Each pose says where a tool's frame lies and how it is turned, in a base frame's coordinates. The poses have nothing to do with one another.
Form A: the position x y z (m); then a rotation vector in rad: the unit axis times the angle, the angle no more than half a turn.
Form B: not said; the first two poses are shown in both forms.
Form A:
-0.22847 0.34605 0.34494 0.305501 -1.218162 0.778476
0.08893 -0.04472 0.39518 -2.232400 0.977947 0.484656
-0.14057 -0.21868 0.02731 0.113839 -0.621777 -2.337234
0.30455 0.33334 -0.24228 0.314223 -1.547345 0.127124
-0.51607 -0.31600 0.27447 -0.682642 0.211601 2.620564
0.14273 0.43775 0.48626 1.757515 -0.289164 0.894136
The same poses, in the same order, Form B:
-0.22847 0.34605 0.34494 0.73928 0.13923 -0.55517 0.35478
0.08893 -0.04472 0.39518 0.32246 -0.85039 0.37253 0.18462
-0.14057 -0.21868 0.02731 0.35246 0.04400 -0.24033 -0.90337
0.30455 0.33334 -0.24228 0.70241 0.14119 -0.69529 0.05712
-0.51607 -0.31600 0.27447 0.21106 -0.24565 0.07615 0.94303
0.14273 0.43775 0.48626 0.54325 0.74038 -0.12181 0.37667

